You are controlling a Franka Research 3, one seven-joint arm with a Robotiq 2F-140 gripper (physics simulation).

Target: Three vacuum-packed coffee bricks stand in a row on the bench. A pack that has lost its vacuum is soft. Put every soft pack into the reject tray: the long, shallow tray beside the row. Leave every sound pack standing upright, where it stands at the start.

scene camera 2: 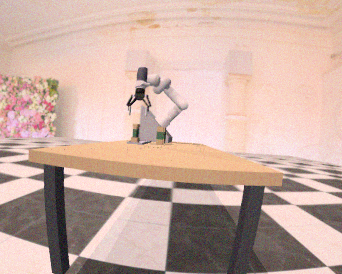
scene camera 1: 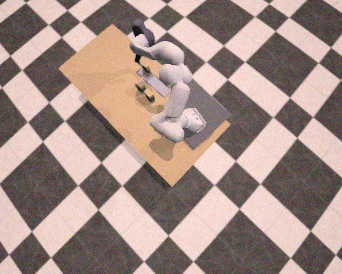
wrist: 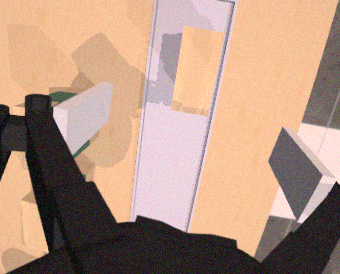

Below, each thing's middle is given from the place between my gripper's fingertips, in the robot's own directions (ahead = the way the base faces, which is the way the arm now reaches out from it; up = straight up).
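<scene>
My gripper: 220 mm above the shallow reject tray (wrist: 173, 143), 90 mm past it, 20 mm to the right of it.
</scene>
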